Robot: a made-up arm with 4 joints. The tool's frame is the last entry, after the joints. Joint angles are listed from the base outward.
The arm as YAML. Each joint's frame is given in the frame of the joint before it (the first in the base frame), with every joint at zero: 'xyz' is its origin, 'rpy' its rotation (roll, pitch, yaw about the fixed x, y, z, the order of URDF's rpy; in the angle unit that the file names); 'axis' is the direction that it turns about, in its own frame. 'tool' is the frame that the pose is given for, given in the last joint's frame.
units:
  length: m
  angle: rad
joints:
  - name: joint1
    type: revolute
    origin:
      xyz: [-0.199, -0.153, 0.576]
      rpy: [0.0, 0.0, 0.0]
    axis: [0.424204, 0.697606, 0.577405]
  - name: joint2
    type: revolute
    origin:
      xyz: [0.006, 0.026, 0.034]
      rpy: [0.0, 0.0, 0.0]
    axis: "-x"
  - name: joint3
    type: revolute
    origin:
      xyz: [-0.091, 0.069, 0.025]
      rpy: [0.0, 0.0, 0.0]
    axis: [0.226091, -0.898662, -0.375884]
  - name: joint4
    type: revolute
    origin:
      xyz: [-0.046, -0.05, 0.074]
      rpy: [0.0, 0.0, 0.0]
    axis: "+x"
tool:
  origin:
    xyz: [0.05, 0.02, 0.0]
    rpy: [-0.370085, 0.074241, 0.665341]
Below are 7 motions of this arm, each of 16 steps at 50 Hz.
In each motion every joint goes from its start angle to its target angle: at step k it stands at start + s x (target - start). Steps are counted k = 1, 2, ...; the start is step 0. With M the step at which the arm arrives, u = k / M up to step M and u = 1 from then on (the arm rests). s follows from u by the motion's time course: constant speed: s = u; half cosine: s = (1 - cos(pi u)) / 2; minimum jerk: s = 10 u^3 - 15 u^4 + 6 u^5.
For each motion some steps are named. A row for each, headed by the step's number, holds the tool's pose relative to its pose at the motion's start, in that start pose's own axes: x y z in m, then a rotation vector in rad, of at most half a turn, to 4 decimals.
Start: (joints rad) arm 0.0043 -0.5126 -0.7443 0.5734
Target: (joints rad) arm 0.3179 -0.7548 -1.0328 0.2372
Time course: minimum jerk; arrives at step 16
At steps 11, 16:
11: 0.0021 -0.0287 0.0192 0.1951 0.2926 0.3457
16: 0.0029 -0.0347 0.0219 0.2309 0.3400 0.4372

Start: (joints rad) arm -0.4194 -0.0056 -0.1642 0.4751
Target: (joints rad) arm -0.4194 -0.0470 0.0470 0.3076
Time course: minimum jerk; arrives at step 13
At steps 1, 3, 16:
1: -0.0001 0.0000 0.0000 -0.0008 -0.0004 -0.0001
3: -0.0016 0.0005 0.0001 -0.0160 -0.0091 -0.0029
16: -0.0189 0.0055 -0.0003 -0.1877 -0.1016 -0.0529

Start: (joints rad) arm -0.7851 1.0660 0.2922 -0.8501
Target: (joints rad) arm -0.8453 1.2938 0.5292 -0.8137
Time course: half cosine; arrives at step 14
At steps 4, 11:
4: -0.0004 0.0043 0.0039 -0.0336 0.0200 -0.0396
11: -0.0005 0.0217 0.0168 -0.1691 0.0765 -0.1823

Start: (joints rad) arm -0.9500 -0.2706 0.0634 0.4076
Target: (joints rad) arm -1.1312 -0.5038 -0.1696 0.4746
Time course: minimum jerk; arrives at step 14
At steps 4, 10, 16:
4: -0.0002 -0.0010 -0.0011 0.0250 -0.0078 -0.0022
10: -0.0018 -0.0058 -0.0069 0.1464 -0.0519 0.0044
16: -0.0023 -0.0068 -0.0082 0.1706 -0.0617 0.0093

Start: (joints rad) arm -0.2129 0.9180 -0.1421 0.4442
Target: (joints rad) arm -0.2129 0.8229 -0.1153 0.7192
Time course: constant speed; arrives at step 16
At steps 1, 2, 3, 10, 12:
1: -0.0005 -0.0006 0.0006 0.0174 -0.0155 -0.0036
2: -0.0011 -0.0011 0.0012 0.0347 -0.0309 -0.0073
3: -0.0017 -0.0017 0.0019 0.0521 -0.0464 -0.0109
10: -0.0059 -0.0058 0.0059 0.1739 -0.1545 -0.0354
12: -0.0071 -0.0071 0.0069 0.2088 -0.1853 -0.0423

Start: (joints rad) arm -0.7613 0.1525 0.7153 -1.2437
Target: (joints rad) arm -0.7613 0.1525 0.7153 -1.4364
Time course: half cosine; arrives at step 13
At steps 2, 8, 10, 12, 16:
2: 0.0000 0.0001 -0.0002 -0.0087 0.0066 0.0019
8: 0.0001 0.0008 -0.0025 -0.1024 0.0779 0.0220
10: 0.0001 0.0010 -0.0032 -0.1322 0.1005 0.0285
12: 0.0001 0.0011 -0.0036 -0.1490 0.1133 0.0321
16: 0.0001 0.0011 -0.0037 -0.1512 0.1150 0.0325

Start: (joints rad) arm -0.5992 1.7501 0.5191 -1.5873
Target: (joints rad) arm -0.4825 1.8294 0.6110 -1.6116
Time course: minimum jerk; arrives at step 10
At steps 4, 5, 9, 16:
4: -0.0016 0.0060 -0.0016 0.0003 0.0052 -0.0515
5: -0.0024 0.0094 -0.0024 0.0010 0.0083 -0.0813
9: -0.0042 0.0191 -0.0047 0.0049 0.0175 -0.1617
16: -0.0042 0.0193 -0.0048 0.0050 0.0177 -0.1631

